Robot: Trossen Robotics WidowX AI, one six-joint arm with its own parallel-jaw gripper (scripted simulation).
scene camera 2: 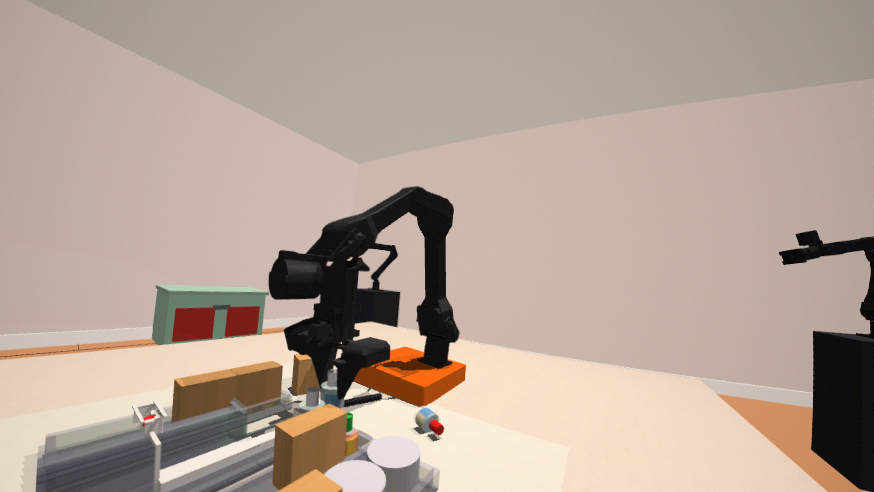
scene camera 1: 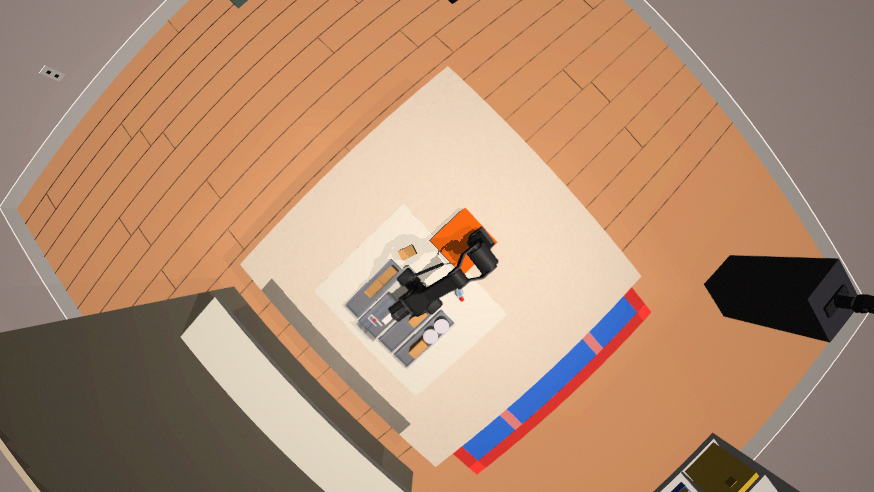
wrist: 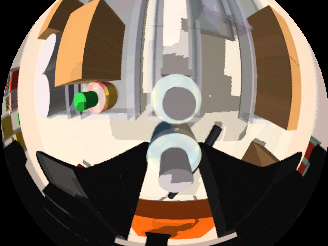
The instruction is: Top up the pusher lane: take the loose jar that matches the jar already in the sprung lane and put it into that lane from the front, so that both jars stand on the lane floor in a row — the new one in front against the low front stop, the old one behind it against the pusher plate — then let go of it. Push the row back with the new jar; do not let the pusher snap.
Labels:
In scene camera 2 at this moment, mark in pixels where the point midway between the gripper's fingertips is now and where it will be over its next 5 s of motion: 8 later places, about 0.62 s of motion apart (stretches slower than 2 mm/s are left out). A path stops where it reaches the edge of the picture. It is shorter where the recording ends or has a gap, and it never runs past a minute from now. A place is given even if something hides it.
My gripper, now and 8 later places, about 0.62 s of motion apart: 332, 394; 329, 395; 325, 397; 321, 399; 317, 399; 313, 399; 311, 400; 309, 401; 307, 405

